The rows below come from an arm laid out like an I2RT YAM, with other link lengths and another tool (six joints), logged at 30 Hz.
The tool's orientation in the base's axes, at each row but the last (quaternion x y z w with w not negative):
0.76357 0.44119 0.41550 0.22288
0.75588 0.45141 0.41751 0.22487
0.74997 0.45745 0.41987 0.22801
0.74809 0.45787 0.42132 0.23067
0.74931 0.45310 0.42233 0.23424
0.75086 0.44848 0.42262 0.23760
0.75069 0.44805 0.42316 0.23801
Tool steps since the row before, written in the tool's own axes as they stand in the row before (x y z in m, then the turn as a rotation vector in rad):
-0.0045 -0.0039 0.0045 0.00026 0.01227 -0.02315
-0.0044 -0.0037 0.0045 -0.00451 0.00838 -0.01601
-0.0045 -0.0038 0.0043 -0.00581 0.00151 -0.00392
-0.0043 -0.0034 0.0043 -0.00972 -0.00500 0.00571
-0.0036 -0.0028 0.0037 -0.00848 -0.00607 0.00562
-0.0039 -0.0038 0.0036 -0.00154 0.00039 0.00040
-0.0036 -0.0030 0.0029 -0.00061 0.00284 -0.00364
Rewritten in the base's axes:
0.0006 -0.0018 -0.0072 -0.01318 -0.00666 0.02165
0.0009 -0.0018 -0.0070 -0.01031 -0.00863 0.01289
0.0007 -0.0020 -0.0070 -0.00387 -0.00599 0.00078
0.0010 -0.0020 -0.0066 0.00016 -0.00594 -0.01080
0.0009 -0.0017 -0.0055 -0.00014 -0.00435 -0.01102
0.0003 -0.0015 -0.0063 0.00015 -0.00153 -0.00057
0.0002 -0.0016 -0.0053 -0.00190 -0.00199 0.00376

